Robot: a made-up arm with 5 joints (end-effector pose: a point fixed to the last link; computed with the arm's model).
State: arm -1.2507 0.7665 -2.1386 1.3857 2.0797
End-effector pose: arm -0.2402 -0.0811 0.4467 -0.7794 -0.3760 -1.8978
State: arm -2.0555 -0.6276 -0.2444 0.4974 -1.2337
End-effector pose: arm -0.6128 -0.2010 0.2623 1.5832 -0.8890 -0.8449
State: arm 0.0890 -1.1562 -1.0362 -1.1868 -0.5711
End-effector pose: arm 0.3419 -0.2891 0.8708 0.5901 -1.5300 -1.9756
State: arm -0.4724 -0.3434 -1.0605 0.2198 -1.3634
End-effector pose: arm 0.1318 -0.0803 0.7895 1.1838 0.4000 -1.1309
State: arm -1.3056 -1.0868 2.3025 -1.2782 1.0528
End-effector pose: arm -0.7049 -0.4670 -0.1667 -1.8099 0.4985 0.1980
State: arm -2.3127 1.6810 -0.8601 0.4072 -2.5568
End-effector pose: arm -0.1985 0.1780 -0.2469 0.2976 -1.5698 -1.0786
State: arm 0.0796 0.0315 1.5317 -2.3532 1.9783
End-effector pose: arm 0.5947 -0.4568 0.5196 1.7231 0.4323 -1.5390
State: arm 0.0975 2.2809 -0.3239 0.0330 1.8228
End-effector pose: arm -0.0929 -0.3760 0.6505 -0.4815 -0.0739 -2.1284
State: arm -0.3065 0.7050 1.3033 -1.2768 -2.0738
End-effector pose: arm -0.1209 0.1320 0.7602 0.8996 -1.5314 -0.1477
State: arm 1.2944 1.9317 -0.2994 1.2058 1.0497
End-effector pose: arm 0.7667 -0.0097 0.8109 -1.0123 -1.1249 -1.8896
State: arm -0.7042 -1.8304 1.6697 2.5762 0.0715
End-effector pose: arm -0.2619 -0.5370 0.0465 -1.6247 -1.8226 1.1695
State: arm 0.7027 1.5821 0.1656 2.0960 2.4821
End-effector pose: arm 0.4173 0.4819 0.8108 -1.2074 -1.7351 -0.8312
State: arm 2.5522 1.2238 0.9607 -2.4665 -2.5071
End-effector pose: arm 0.2250 0.1589 -0.5375 1.2519 1.5299 -2.3070
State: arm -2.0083 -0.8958 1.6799 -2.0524 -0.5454
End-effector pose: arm -0.2510 -0.2896 0.0495 1.4248 2.5526 0.8211
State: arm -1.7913 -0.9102 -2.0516 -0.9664 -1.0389
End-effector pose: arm -0.6832 -0.4224 0.0385 -2.6716 0.1806 -0.6313
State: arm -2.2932 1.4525 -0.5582 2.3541 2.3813
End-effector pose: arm -0.5351 0.5648 -0.3342 -0.0835 1.5261 1.3266
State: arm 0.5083 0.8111 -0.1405 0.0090 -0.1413
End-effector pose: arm 0.0449 0.4520 0.7028 0.2913 0.5620 0.6253
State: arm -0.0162 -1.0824 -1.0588 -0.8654 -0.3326
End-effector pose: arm 0.3163 -0.2265 0.9308 0.7393 -1.2548 -1.6484
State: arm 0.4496 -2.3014 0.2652 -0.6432 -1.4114
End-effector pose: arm 0.0205 -0.5438 0.7151 1.2673 0.7769 2.3771
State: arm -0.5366 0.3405 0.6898 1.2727 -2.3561
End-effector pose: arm -0.0757 -0.0672 0.7616 -1.0852 -0.5593 -2.4788
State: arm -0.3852 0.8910 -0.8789 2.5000 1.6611
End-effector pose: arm 0.0027 0.5281 0.9150 -1.0426 -2.2627 -1.3426
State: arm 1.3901 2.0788 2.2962 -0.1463 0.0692
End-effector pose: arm 0.2666 0.1842 0.1559 -0.2416 -1.1897 1.3797
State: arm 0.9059 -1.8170 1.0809 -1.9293 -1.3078
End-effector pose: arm 0.4073 -0.3757 0.3624 -1.4241 -0.8178 -0.5321
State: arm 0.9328 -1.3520 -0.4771 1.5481 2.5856
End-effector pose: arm 0.5210 -0.5063 0.6840 1.7138 -0.3749 0.5247
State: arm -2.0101 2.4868 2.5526 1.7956 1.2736
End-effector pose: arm 0.1146 0.1238 -0.4455 -1.8499 -1.7605 -0.8517
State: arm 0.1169 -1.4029 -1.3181 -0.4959 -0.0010
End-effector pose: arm 0.3355 -0.2937 0.9729 0.7015 -1.2037 -1.5062
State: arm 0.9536 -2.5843 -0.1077 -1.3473 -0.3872
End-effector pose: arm 0.3851 -0.6576 0.4748 -2.3615 -0.7644 -1.2673
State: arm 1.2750 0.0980 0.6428 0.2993 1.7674
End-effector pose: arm 0.4649 0.1415 0.4932 0.9294 1.6513 1.7261
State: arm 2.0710 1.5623 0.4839 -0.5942 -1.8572
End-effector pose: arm 0.5942 0.2848 -0.0894 0.2334 1.6068 -0.6938
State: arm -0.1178 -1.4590 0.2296 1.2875 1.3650
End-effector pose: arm 0.2534 -0.3084 0.9711 1.2430 0.2958 -0.1545
